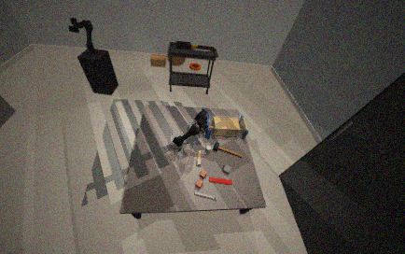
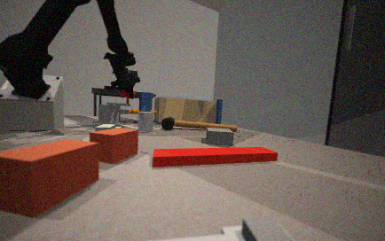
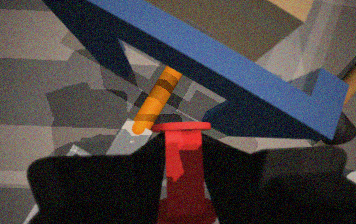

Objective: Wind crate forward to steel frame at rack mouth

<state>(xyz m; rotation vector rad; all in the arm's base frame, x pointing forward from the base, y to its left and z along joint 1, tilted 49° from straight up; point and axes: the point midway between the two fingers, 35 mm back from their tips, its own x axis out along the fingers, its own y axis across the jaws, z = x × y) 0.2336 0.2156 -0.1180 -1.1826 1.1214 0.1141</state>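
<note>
Right now the winch handle is 50 mm behind my gripper tip and 30 mm below it. Also, from my gripper tip: red knob 20 mm behind, 10 mm to the right; then grey winch 120 mm behind, 100 mm below, 20 mm to the left; then blue frame 50 mm to the left, 50 mm ahead, 30 mm below.
</note>
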